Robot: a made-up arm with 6 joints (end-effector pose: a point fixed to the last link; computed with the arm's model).
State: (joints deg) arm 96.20 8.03 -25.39 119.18 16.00 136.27
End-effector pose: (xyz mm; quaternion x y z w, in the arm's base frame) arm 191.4 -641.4 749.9 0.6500 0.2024 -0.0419 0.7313
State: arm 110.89 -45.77 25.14 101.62 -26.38 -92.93
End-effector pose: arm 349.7 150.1 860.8 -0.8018 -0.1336 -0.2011 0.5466
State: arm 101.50 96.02 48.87 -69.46 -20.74 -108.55
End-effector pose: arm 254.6 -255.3 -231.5 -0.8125 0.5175 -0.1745 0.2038
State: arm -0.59 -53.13 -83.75 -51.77 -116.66 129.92
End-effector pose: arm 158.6 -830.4 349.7 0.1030 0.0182 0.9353 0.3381
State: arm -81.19 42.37 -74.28 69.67 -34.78 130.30
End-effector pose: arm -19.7 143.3 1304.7 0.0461 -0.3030 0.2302 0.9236
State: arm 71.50 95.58 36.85 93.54 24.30 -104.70
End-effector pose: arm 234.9 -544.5 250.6 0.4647 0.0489 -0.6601 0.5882
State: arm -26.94 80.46 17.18 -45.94 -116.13 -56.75
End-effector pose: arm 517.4 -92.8 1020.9 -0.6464 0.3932 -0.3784 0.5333
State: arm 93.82 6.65 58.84 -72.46 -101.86 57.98
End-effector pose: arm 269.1 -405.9 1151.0 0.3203 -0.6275 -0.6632 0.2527
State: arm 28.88 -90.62 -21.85 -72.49 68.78 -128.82
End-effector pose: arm -306.6 -452.5 719.4 0.8540 -0.3165 -0.1624 0.3797
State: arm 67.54 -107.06 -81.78 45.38 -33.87 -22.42
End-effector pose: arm -263.7 -253.1 866.4 0.5178 -0.4859 -0.3832 0.5907
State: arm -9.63 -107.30 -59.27 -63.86 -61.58 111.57
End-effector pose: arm -324.1 -622.6 443.0 0.1740 -0.0627 0.8887 0.4194
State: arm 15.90 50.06 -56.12 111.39 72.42 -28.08
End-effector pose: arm 785.8 -220.3 547.4 -0.0809 -0.1256 -0.8250 0.5451
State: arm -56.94 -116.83 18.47 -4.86 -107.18 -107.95
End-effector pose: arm -258.9 152.5 649.9 -0.6911 -0.5043 0.4842 0.1835
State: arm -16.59 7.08 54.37 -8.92 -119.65 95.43
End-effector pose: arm -419.4 -593.3 670.5 0.9649 -0.2265 0.0400 0.1269
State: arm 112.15 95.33 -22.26 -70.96 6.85 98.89
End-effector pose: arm 12.6 665.1 327.0 0.0797 0.5885 0.0818 0.8004
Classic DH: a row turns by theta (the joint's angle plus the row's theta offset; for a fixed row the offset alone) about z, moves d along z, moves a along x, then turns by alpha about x. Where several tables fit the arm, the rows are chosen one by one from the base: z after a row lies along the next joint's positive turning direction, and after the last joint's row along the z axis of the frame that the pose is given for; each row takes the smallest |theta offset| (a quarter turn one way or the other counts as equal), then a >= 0, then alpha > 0; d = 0 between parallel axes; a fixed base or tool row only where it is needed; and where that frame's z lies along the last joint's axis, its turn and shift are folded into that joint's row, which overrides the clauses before.
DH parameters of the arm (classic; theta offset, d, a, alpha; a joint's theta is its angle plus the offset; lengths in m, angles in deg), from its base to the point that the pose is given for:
base (fixed): 0 0.6536 0.0809 -90
joint 1: 0 0.0103 0.1825 90
joint 2: 0 -0.2945 -0.1518 90
joint 3: 11.06 0.3356 0.2111 -79.22
joint 4: 87.91 0.4427 0.1725 -79.14
joint 5: 10.98 -0.0461 0.149 -90
joint 6: 78.11 -0.0645 -0.2012 -119.06
tool (fixed): 63.92 0.1217 0 0

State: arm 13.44 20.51 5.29 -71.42 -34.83 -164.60
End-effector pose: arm 831.5 -472.9 902.7 -0.3279 0.0590 -0.9324 0.1400
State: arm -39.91 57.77 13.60 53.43 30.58 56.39
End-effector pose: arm 184.8 -604.8 757.6 -0.0760 -0.4110 0.9036 0.0944
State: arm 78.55 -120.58 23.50 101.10 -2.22 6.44
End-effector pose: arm 223.9 698.3 785.5 0.3533 0.5509 0.1793 0.7346
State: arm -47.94 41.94 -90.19 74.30 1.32 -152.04
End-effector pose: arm 491.2 215.7 928.7 -0.2598 -0.4730 -0.0715 0.8389
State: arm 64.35 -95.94 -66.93 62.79 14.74 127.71
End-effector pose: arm 263.3 -34.6 669.1 -0.3092 0.1711 -0.6099 0.7093
